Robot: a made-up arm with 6 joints. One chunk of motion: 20 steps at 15 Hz.
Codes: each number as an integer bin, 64 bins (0 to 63) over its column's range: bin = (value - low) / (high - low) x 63, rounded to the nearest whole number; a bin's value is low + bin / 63 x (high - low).
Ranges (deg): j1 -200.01..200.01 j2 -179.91..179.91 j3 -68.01..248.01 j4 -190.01..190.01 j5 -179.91..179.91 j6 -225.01..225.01
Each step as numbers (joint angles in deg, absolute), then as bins.
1 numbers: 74.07 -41.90 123.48 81.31 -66.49 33.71
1 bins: 43 24 38 45 20 36
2 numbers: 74.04 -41.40 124.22 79.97 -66.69 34.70
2 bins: 43 24 38 45 20 36
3 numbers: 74.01 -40.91 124.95 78.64 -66.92 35.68
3 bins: 43 24 38 45 20 36
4 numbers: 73.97 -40.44 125.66 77.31 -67.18 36.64
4 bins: 43 24 39 44 20 37
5 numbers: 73.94 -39.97 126.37 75.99 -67.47 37.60
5 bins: 43 25 39 44 20 37
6 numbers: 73.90 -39.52 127.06 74.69 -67.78 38.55
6 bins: 43 25 39 44 20 37
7 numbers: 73.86 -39.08 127.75 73.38 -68.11 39.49
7 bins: 43 25 39 44 20 37
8 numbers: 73.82 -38.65 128.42 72.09 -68.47 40.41
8 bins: 43 25 39 43 20 37
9 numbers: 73.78 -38.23 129.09 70.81 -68.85 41.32
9 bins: 43 25 39 43 19 37
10 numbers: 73.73 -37.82 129.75 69.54 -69.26 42.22
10 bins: 43 25 39 43 19 37
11 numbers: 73.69 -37.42 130.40 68.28 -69.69 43.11
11 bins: 43 25 40 43 19 38
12 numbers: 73.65 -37.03 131.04 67.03 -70.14 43.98
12 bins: 43 25 40 43 19 38
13 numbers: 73.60 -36.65 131.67 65.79 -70.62 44.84
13 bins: 43 25 40 42 19 38
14 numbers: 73.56 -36.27 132.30 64.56 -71.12 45.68
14 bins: 43 25 40 42 19 38
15 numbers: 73.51 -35.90 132.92 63.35 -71.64 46.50
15 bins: 43 25 40 42 19 38
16 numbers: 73.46 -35.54 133.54 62.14 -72.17 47.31
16 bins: 43 25 40 42 19 38
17 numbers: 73.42 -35.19 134.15 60.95 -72.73 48.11
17 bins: 43 25 40 42 19 38
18 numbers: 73.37 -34.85 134.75 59.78 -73.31 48.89
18 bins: 43 25 40 41 19 38
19 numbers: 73.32 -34.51 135.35 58.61 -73.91 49.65
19 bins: 43 25 41 41 19 38
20 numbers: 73.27 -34.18 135.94 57.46 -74.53 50.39
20 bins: 43 26 41 41 18 39
